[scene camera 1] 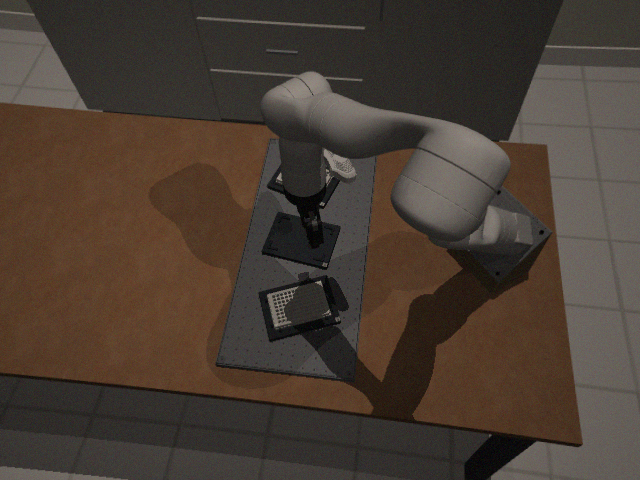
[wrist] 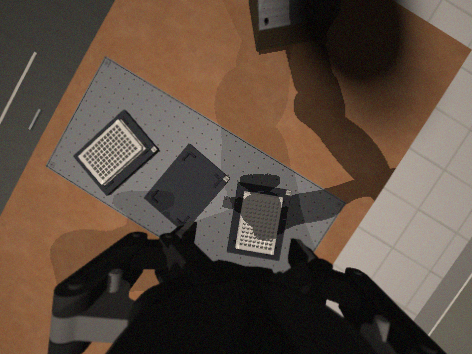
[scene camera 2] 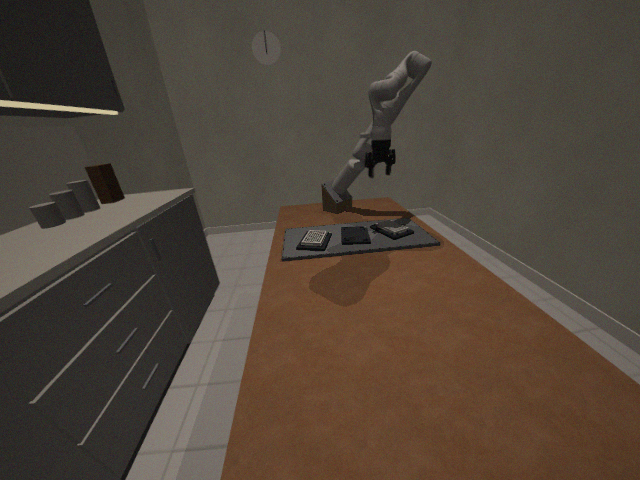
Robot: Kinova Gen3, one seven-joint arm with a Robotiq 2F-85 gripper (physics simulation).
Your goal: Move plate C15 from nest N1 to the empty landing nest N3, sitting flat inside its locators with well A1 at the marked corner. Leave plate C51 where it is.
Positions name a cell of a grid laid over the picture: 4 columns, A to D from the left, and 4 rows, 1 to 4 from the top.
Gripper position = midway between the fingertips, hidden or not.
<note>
In view: the gripper (scene camera 1: B2).
The gripper shows as well in the wrist view (wrist: C3) and in scene camera 2 (scene camera 2: C2).
</note>
